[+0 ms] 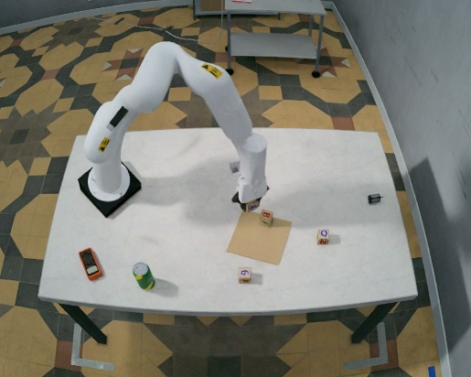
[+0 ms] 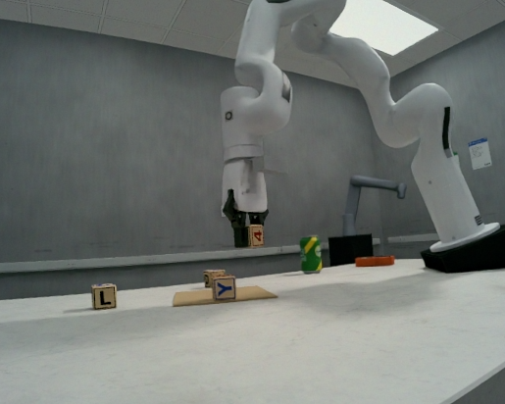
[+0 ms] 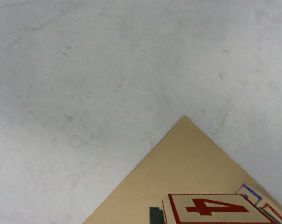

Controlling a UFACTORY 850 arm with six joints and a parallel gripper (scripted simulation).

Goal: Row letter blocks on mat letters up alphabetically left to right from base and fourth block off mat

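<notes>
Right now the tan mat is 30 mm ahead of my hand, 70 mm to the right of it and 120 mm below it. Round my hand: Q block: 270 mm ahead, 120 mm to the right, 100 mm below; then green can: 410 mm behind, 230 mm to the right, 60 mm below; then J block: right at my hand.
</notes>
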